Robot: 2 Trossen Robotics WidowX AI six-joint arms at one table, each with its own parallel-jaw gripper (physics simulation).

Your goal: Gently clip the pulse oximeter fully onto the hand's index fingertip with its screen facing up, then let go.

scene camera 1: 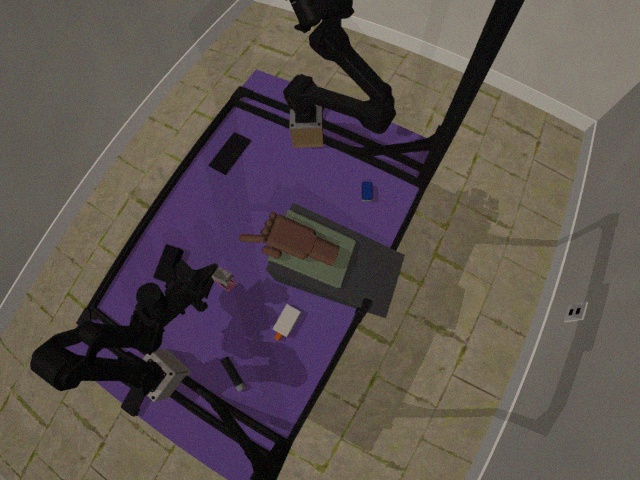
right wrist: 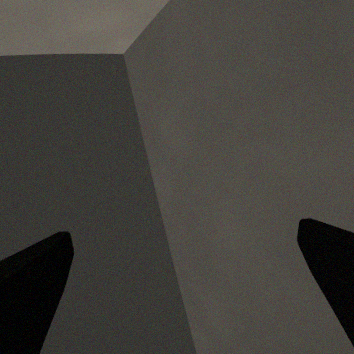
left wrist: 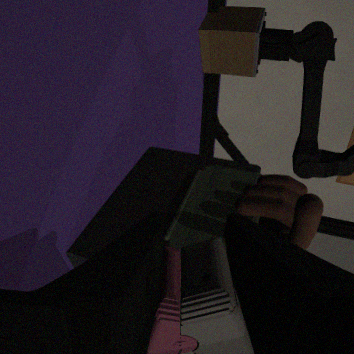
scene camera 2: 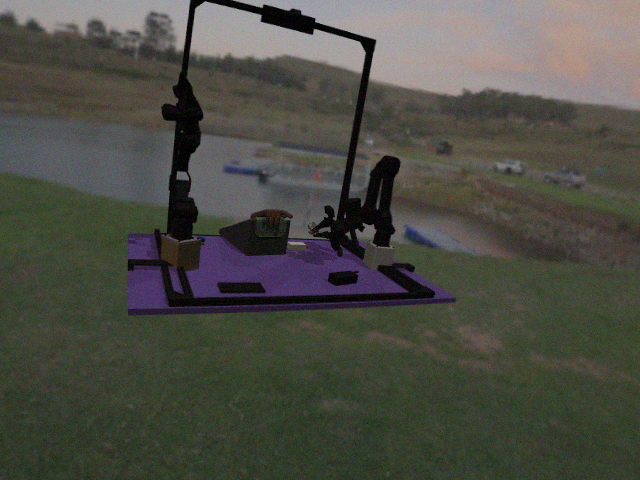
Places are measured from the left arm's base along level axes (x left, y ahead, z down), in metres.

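Pixels of known places: left gripper, between the fingertips: (scene camera 1: 217, 267) (left wrist: 194, 223) (scene camera 2: 312, 233); right gripper, between the fingertips: (right wrist: 186, 236) (scene camera 2: 184, 79); left arm's base, origin of its link: (scene camera 1: 151, 375) (scene camera 2: 381, 244); right arm's base, origin of its link: (scene camera 1: 305, 114) (left wrist: 260, 42) (scene camera 2: 181, 237).
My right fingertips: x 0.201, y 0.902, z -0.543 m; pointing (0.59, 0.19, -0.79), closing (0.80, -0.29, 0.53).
Observation:
Ahead of a thing's pixels: the offset from my right fingertips to its top centre. "*": to the spot under its first point.
The pulse oximeter {dz +0.468, dx -0.213, dy -0.573 m} (scene camera 1: 223, 278) (scene camera 2: 311, 226) (left wrist: 210, 320) has a white half and a pink half. My left gripper (scene camera 1: 215, 275) (scene camera 2: 315, 229) (left wrist: 194, 223) is shut on it and holds it above the table, apart from the hand. Which way its screen faces is unclear. The brown hand (scene camera 1: 292, 236) (scene camera 2: 273, 212) (left wrist: 272, 200) rests palm-down on a green pad; its index finger (scene camera 1: 251, 238) sticks out to the left in scene camera 1, up and right of the oximeter. My right gripper (scene camera 2: 179, 86) (right wrist: 186, 236) is open and empty, raised high at the left of scene camera 2.
A dark grey wedge (scene camera 1: 379, 268) (scene camera 2: 268, 244) carries the green pad {* dz +0.547, dx -0.425, dy -0.332 m} (scene camera 1: 347, 255). A white box {dz +0.620, dx -0.388, dy -0.573 m} (scene camera 1: 287, 320) with an orange end, a dark cylinder {dz +0.620, dx -0.355, dy -0.775 m} (scene camera 1: 232, 372), a blue block {dz +0.615, dx -0.349, dy -0.111 m} (scene camera 1: 367, 190), a black slab {dz +0.640, dx +0.111, dy -0.245 m} (scene camera 1: 230, 153) (scene camera 2: 241, 287) and a black box {dz +0.613, dx +0.011, dy -0.653 m} (scene camera 1: 168, 262) (scene camera 2: 342, 277) are on the purple table.

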